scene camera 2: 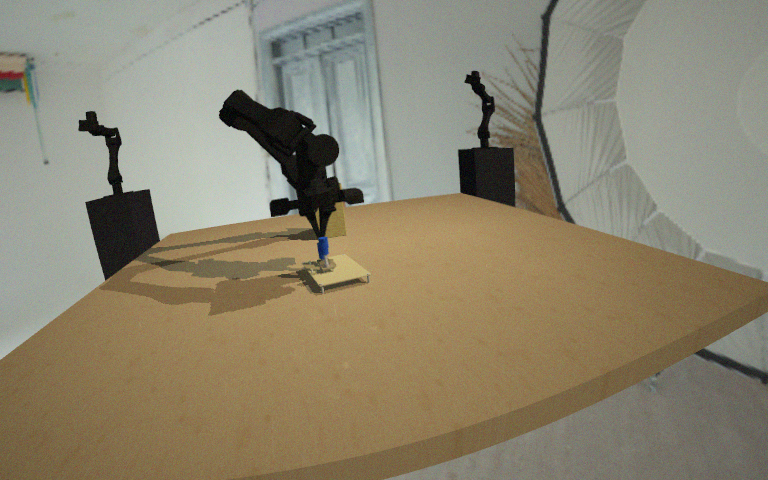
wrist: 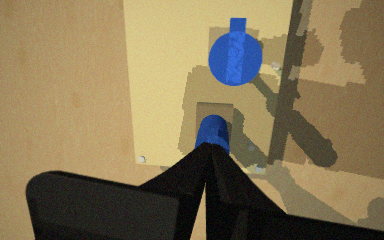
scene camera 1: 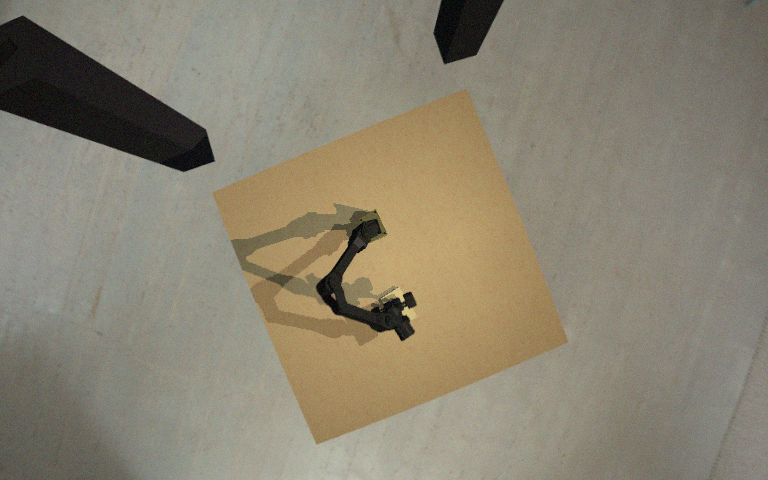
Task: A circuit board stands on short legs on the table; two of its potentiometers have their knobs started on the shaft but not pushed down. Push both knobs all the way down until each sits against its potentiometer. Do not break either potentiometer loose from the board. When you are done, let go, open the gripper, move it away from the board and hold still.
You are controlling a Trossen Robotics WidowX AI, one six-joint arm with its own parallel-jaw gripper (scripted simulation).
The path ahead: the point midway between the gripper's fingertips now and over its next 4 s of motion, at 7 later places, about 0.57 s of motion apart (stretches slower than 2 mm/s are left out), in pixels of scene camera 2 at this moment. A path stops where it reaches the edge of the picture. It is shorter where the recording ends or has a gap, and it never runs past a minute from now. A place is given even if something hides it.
My gripper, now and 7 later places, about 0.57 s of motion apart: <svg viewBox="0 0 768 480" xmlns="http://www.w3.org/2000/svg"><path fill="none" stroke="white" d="M321 242L320 237L319 224L321 226L322 235L323 237L323 238L323 242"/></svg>
